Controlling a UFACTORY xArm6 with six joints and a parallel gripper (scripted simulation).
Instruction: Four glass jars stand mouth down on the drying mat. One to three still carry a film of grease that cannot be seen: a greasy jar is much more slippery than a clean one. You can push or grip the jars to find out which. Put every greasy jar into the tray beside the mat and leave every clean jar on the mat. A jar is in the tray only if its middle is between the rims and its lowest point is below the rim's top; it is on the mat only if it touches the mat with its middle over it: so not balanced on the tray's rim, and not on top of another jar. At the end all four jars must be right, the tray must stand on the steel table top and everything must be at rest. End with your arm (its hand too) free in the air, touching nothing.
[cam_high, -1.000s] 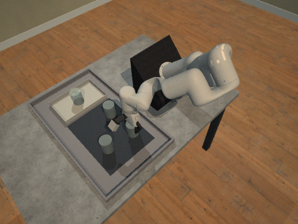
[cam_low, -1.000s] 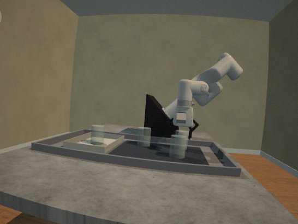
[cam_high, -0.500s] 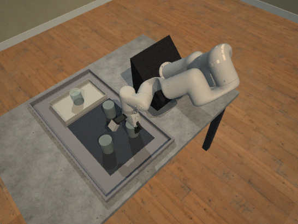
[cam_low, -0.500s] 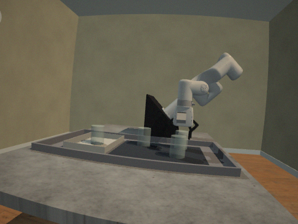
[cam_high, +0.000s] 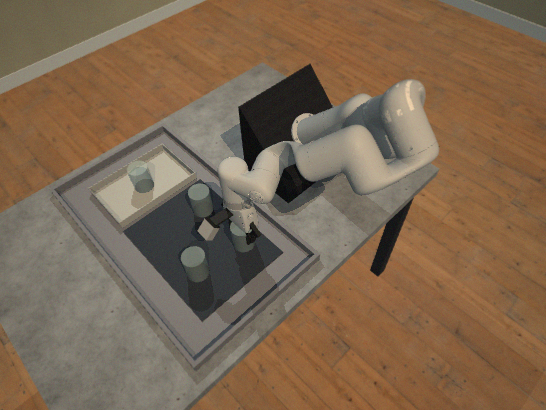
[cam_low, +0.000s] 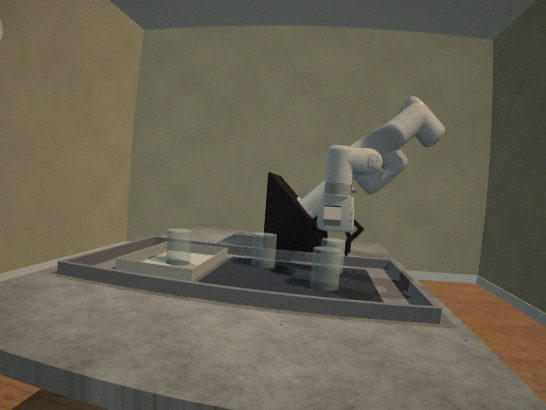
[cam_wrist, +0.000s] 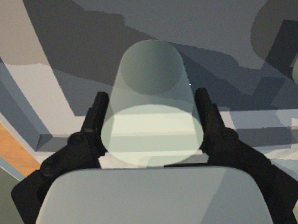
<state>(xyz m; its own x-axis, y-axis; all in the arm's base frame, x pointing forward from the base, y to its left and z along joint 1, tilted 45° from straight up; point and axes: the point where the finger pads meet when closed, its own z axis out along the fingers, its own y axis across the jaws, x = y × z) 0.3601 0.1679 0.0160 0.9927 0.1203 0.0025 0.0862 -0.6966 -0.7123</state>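
Now: hand 10 cm short of the dark mat, 9 cm to the left of it and 7 cm above it. Also, from my hand: cream tray: 41 cm to the right, 13 cm ahead, 6 cm below.
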